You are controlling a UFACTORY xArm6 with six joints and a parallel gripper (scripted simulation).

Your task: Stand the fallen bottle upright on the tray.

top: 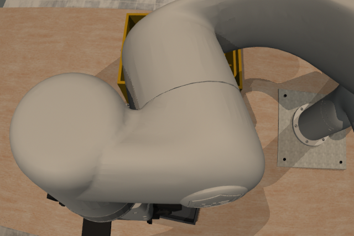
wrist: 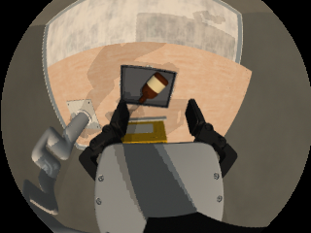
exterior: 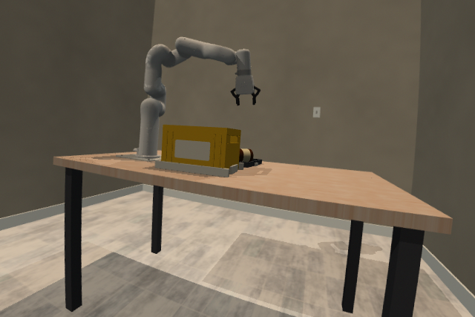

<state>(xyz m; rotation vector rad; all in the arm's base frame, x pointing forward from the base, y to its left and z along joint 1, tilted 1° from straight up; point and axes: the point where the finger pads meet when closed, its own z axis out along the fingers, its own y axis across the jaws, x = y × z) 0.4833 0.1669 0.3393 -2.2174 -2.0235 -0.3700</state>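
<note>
My gripper is now 29 cm above the brown bottle, 6 cm to the left of it and 2 cm past it. The rest, counted from my hand: yellow crate: 33 cm to the right, 25 cm below, 12 cm behind; dark tray: 32 cm below, 6 cm to the right, 4 cm behind.
</note>
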